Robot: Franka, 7 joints.
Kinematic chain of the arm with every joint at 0, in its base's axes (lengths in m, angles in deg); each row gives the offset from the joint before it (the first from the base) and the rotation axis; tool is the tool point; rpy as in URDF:
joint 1: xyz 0 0 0.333 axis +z
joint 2: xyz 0 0 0 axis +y
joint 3: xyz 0 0 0.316 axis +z
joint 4: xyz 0.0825 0 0 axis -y
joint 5: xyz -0.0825 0 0.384 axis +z
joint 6: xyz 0 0 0 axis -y
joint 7: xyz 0.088 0 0 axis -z
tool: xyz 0 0 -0.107 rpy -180 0 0
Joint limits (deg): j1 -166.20..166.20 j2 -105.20..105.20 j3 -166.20..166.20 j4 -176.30..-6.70 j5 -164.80..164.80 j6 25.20..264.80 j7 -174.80..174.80
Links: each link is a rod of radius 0.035 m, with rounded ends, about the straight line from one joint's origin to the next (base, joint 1, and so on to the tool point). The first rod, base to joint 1, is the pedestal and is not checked.
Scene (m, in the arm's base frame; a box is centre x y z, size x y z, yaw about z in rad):
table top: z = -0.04
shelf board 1: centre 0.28 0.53 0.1 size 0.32 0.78 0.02 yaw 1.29
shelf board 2: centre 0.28 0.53 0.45 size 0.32 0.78 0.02 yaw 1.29
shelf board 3: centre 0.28 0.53 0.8 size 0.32 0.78 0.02 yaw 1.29
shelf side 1: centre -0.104 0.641 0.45 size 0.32 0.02 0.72 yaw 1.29
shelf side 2: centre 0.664 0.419 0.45 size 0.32 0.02 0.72 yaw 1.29
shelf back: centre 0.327 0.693 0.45 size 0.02 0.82 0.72 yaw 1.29
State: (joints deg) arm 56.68 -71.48 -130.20 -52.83 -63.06 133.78 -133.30
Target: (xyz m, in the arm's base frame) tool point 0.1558 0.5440 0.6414
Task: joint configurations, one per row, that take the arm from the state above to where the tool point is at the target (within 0.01 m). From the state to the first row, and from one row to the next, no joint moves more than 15 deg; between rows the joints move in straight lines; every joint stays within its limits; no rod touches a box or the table.
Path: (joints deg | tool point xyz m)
1: 65.79 -71.18 -116.22 -66.59 -63.32 135.26 -133.30 | 0.1670 -0.7779 0.2928
2: 74.90 -70.89 -102.23 -80.35 -63.58 136.73 -133.30 | 0.4199 -0.6286 0.3658
3: 84.01 -70.59 -88.25 -94.12 -63.84 138.21 -133.30 | 0.5711 -0.3952 0.4648
4: 93.11 -70.29 -74.27 -107.88 -64.10 139.68 -133.30 | 0.5908 -0.1330 0.5643
5: 102.22 -70.00 -60.28 -121.64 -64.36 141.16 -133.30 | 0.4858 0.0964 0.6386
6: 111.33 -69.70 -46.30 -135.40 -64.62 142.64 -133.30 | 0.2966 0.2447 0.6675
7: 120.44 -69.40 -32.32 -149.16 -64.88 144.11 -133.30 | 0.0834 0.2928 0.6414
8: 124.50 -56.04 -38.41 -139.14 -64.58 143.67 -133.30 | 0.1127 0.3631 0.6415
9: 128.56 -42.68 -44.51 -129.12 -64.29 143.23 -133.30 | 0.1370 0.4306 0.6362
10: 132.62 -29.32 -50.61 -119.10 -64.00 142.80 -133.30 | 0.1532 0.4912 0.6338
11: 136.68 -15.96 -56.71 -109.07 -63.70 142.36 -133.30 | 0.1558 0.5440 0.6414

